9 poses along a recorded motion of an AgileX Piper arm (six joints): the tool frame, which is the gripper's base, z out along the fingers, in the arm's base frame.
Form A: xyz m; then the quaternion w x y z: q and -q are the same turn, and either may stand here.
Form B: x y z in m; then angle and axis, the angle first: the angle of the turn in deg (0 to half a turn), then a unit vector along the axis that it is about. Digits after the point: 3 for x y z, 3 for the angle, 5 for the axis.
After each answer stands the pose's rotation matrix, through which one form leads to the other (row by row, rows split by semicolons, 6 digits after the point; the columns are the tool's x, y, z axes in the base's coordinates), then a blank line. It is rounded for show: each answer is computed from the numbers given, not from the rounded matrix.
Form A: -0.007 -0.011 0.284 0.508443 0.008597 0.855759 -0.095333
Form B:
-0.007 -0.011 0.284 118.880 0.00998 0.99380 -0.11071
-0.482824 0.111657 0.868570; -0.082229 0.981675 -0.171906; -0.871848 -0.154422 -0.464795

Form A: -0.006 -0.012 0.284 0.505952 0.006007 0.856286 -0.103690
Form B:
-0.006 -0.012 0.284 119.211 0.00696 0.99272 -0.12021
-0.487953 0.115212 0.865233; -0.094637 0.978425 -0.183655; -0.867724 -0.171498 -0.466522

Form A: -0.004 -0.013 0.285 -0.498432 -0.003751 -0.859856 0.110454
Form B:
-0.004 -0.013 0.285 120.207 0.00433 0.99184 -0.12741
-0.503103 0.116558 0.856330; -0.103657 0.975572 -0.193688; -0.857987 -0.186210 -0.478731

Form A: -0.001 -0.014 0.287 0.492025 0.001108 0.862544 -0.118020
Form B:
-0.001 -0.014 0.287 121.052 0.00127 0.99077 -0.13556
-0.515821 0.118049 0.848524; -0.114226 0.972140 -0.204685; -0.849047 -0.202504 -0.487966

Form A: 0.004 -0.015 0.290 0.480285 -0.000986 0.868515 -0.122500
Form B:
0.004 -0.015 0.290 122.592 -0.00112 0.99020 -0.13966
-0.538650 0.115957 0.834512; -0.119383 0.969986 -0.211839; -0.834029 -0.213733 -0.508640

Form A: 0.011 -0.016 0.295 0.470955 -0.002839 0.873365 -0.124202
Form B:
0.011 -0.016 0.295 123.807 -0.00322 0.99003 -0.14079
-0.556386 0.112028 0.823337; -0.121946 0.969132 -0.214273; -0.821927 -0.219622 -0.525550

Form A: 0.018 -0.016 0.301 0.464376 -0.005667 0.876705 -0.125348
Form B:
0.018 -0.016 0.301 124.660 -0.00640 0.98991 -0.14153
-0.568646 0.106481 0.815661; -0.126354 0.968512 -0.214523; -0.812820 -0.225049 -0.537286

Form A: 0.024 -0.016 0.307 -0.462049 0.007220 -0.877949 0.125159
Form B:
0.024 -0.016 0.307 124.961 -0.00814 0.98996 -0.14113
-0.572917 0.102982 0.813118; -0.128337 0.968566 -0.213094; -0.809503 -0.226438 -0.541692

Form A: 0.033 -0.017 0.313 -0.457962 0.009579 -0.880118 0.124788
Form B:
0.033 -0.017 0.313 125.489 -0.01078 0.99004 -0.14037
-0.580358 0.097435 0.808511; -0.131158 0.968672 -0.210883; -0.803730 -0.228430 -0.549398

